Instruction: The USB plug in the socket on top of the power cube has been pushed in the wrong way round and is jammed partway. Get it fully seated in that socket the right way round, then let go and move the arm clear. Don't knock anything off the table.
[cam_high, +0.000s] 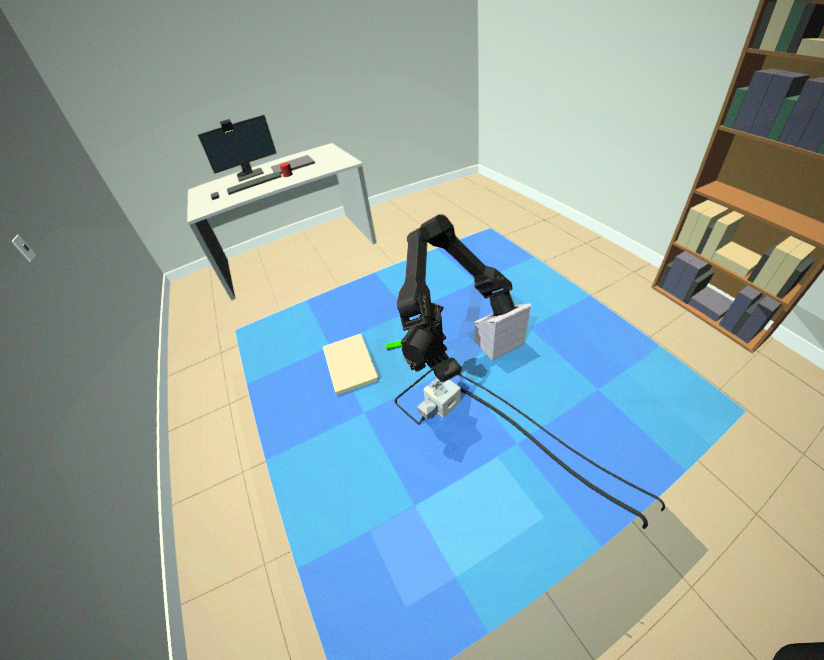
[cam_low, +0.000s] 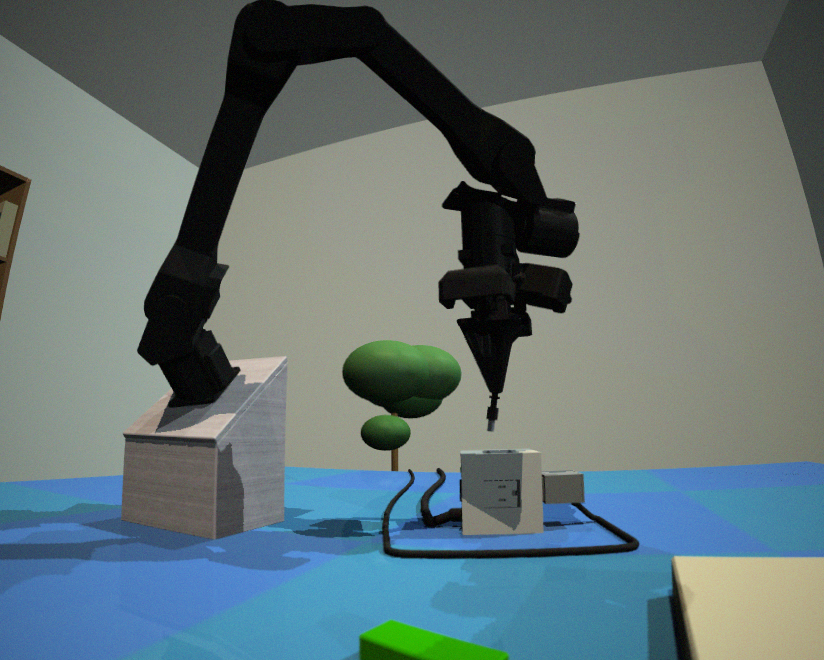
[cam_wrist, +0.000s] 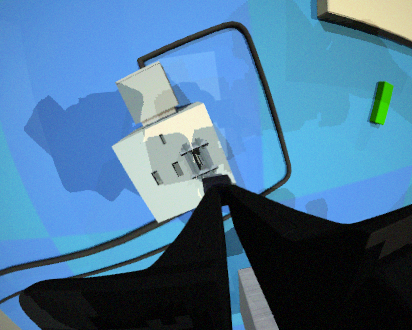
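Right now my gripper tip is 20 mm above the black USB plug. Round my gripper tip: green block: 10 mm behind, 270 mm to the right, 130 mm below; beige board: 160 mm ahead, 290 mm to the right, 120 mm below.
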